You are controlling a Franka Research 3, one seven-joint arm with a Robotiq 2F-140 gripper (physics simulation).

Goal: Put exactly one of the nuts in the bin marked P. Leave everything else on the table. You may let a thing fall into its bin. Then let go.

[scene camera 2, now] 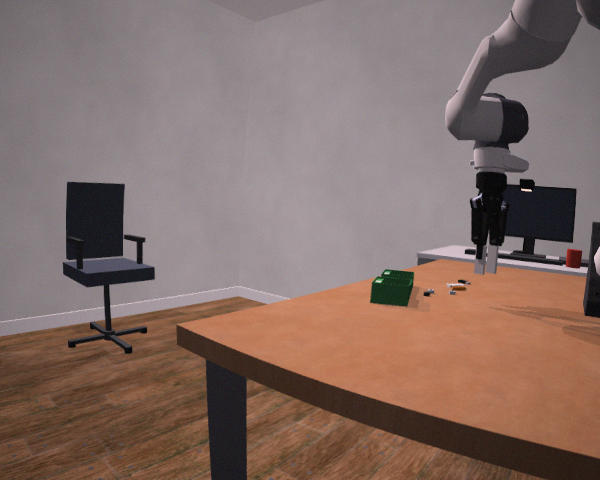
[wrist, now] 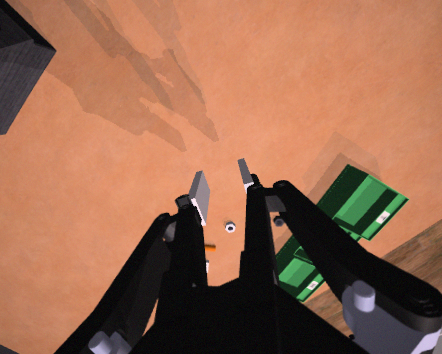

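My gripper (scene camera 2: 485, 265) (wrist: 223, 175) is partly open and empty, with its narrowed fingers high above the table. A silvery nut (scene camera 2: 452, 292) (wrist: 230, 227) lies on the table and shows between the finger links in the wrist view. A dark hexagonal nut (scene camera 2: 426, 293) (wrist: 278, 220) lies nearer the green bins. Another light nut (scene camera 2: 430, 290) lies beside it in the scene view and is hidden in the wrist view. The joined green bins (scene camera 2: 391, 291) (wrist: 388, 199) stand at the table's side, partly covered by the right finger in the wrist view. Their label letters are too small to read.
An orange stick (scene camera 2: 458, 288) (wrist: 210, 247), a white piece (scene camera 2: 454, 284) (wrist: 207, 266) and a small black object (scene camera 2: 464, 281) lie near the nuts. A dark box (scene camera 2: 592, 280) (wrist: 22, 75) stands on the table. Behind are a monitor (scene camera 2: 542, 212) and red mug (scene camera 2: 573, 258).
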